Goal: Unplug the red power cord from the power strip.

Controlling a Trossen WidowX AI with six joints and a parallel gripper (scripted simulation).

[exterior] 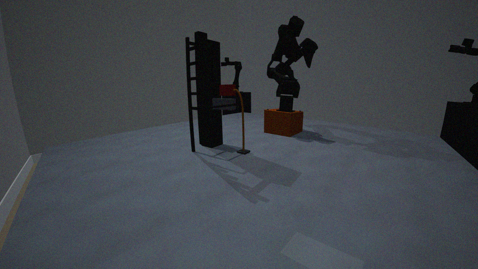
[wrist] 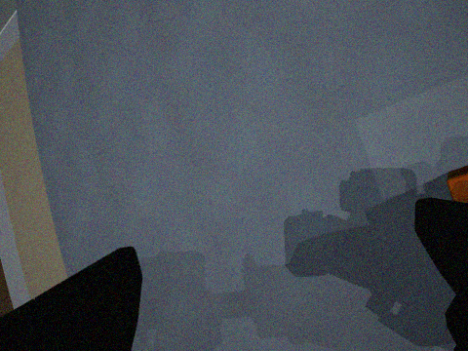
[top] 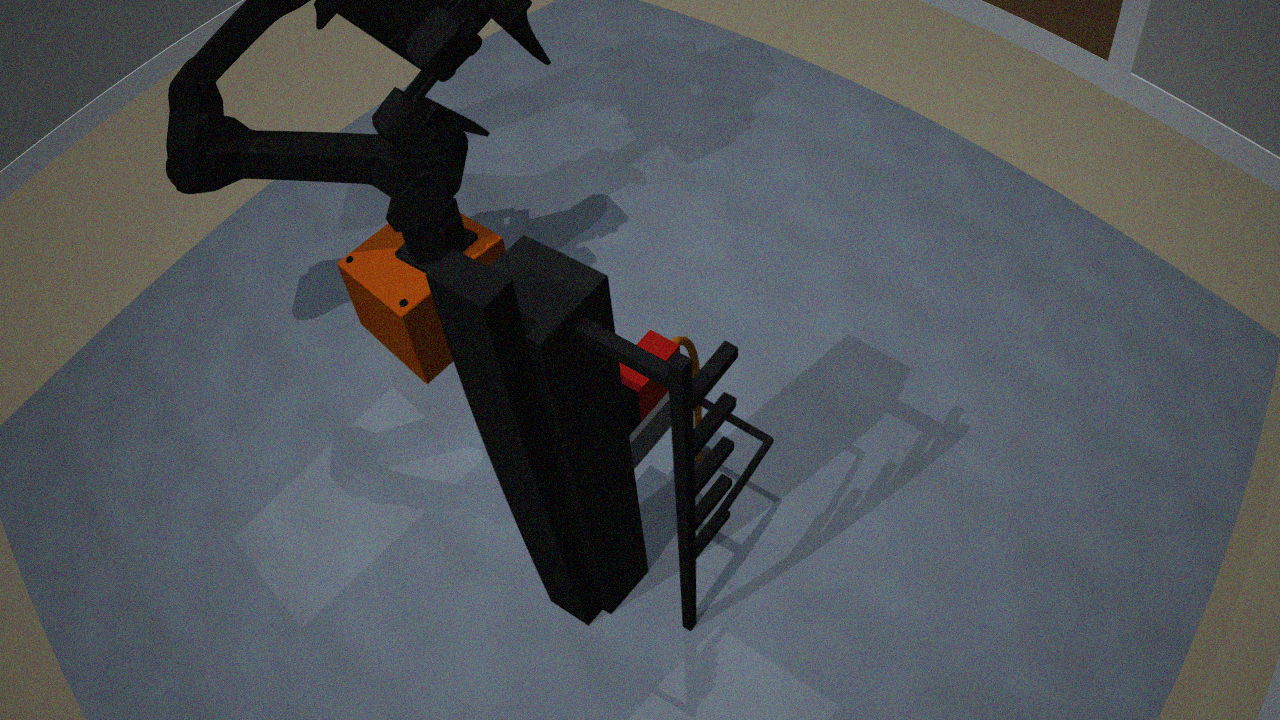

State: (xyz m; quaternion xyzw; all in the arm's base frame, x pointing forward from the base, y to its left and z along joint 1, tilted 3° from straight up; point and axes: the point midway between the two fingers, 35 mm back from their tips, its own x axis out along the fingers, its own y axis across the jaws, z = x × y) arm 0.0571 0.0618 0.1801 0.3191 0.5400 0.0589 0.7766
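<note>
Now: gripper tip 250 mm short of the red plug, 170 mm to the left of it and 50 mm above it. Round my gripper tip: foot 240 mm ahead, 90 mm to the right, 250 mm below; black tower 240 mm ahead, 270 mm to the right, 50 mm below.
</note>
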